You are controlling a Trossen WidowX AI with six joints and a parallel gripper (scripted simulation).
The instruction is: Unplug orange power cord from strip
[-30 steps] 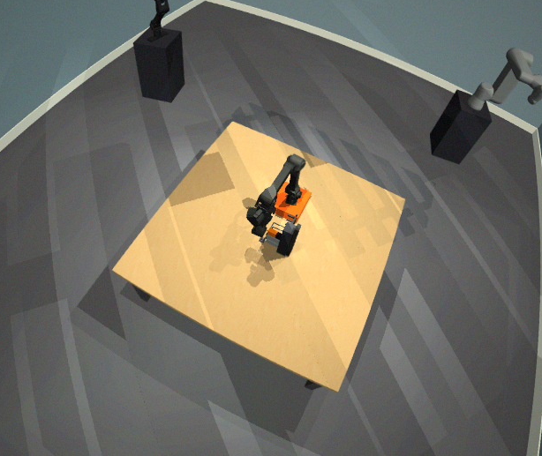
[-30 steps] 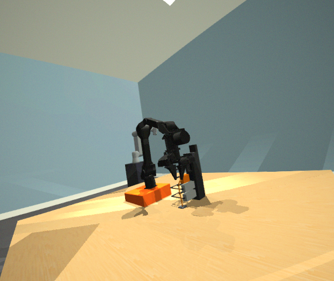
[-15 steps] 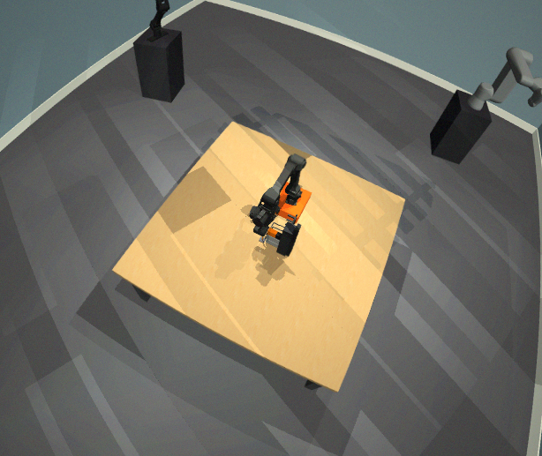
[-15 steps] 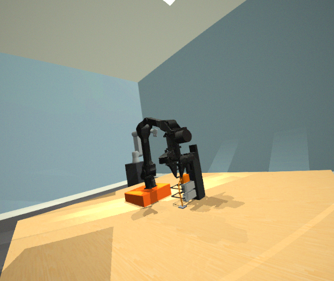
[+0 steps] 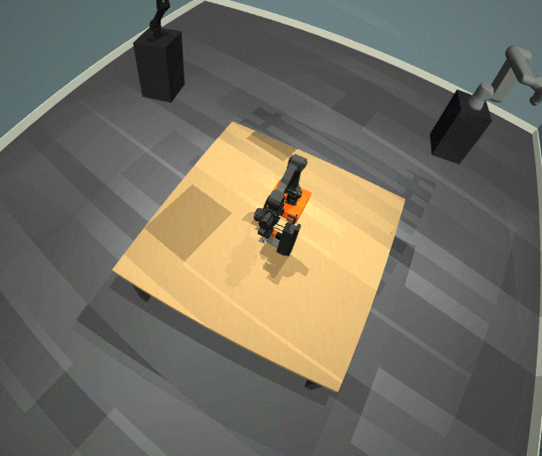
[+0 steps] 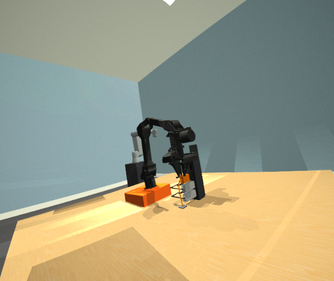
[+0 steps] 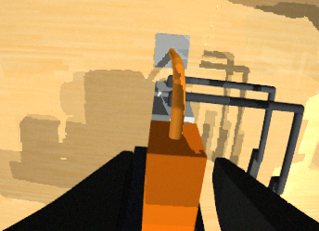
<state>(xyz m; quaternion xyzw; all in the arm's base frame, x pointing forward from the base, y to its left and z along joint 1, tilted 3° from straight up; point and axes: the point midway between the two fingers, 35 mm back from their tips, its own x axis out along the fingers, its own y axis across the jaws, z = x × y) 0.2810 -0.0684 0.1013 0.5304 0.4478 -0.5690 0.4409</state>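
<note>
The orange plug is 4 cm to the left of my gripper tip and 1 cm below it.
</note>
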